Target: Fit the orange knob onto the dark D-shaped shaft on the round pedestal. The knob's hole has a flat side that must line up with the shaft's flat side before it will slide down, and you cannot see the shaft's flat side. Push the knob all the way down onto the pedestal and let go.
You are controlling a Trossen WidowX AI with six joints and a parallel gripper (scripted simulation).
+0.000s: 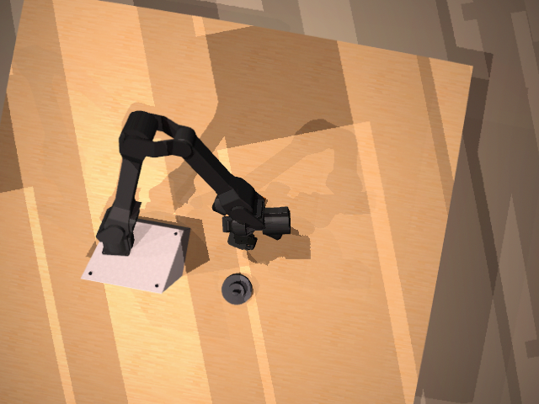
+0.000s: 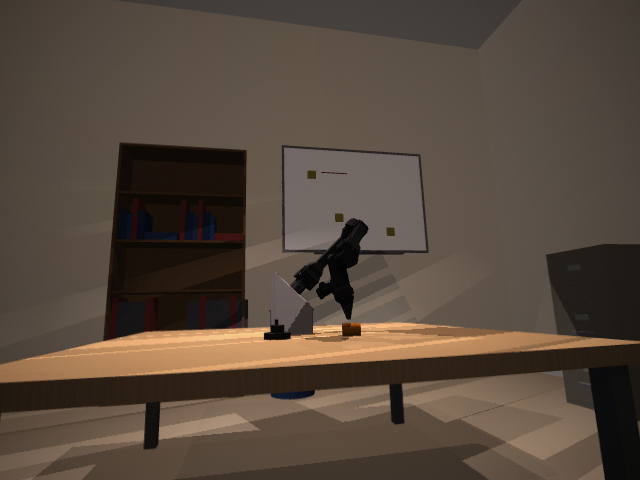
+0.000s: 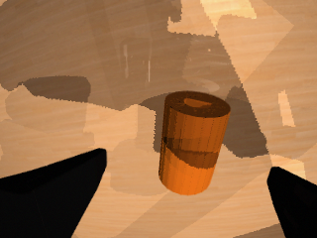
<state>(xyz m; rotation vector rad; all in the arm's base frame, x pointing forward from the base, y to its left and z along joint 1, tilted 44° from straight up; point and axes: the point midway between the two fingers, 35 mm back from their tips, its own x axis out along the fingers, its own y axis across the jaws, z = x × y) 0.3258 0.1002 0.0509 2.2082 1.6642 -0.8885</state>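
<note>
My gripper tip is now 10 mm to the right of the orange knob and 30 mm above it. Also, from my gripper tip: dark round pedestal (30 mm behind, 230 mm to the right, 20 mm below).
</note>
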